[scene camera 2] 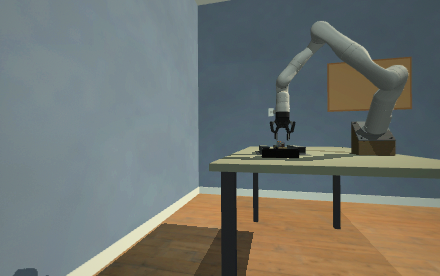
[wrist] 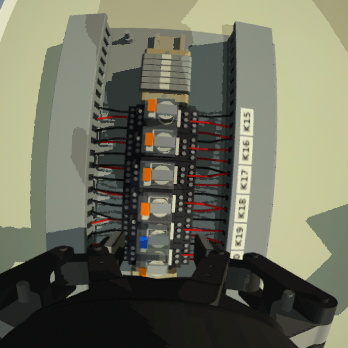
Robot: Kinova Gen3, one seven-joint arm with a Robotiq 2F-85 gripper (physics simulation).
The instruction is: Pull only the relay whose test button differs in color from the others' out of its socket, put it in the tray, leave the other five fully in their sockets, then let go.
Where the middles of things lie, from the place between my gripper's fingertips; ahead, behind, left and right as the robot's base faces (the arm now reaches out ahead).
Right now the relay (wrist: pixel 151 237) is 3 cm below my hand.
